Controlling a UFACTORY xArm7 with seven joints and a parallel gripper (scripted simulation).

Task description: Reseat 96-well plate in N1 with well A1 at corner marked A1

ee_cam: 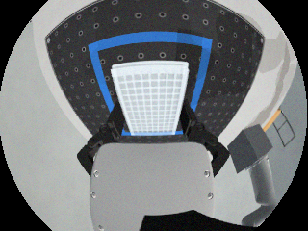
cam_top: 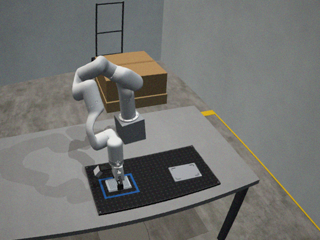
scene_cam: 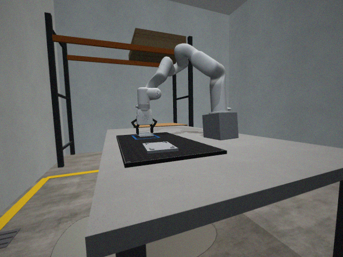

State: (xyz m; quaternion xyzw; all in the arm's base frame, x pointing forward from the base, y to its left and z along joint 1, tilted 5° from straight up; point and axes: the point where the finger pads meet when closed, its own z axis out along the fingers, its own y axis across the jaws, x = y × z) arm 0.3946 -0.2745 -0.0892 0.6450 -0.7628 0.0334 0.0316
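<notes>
My gripper is now 1 cm above the white 96-well plate. The rest, counted from my hand: plate nest N1: 38 cm to the left, 9 cm ahead, 2 cm below.
</notes>
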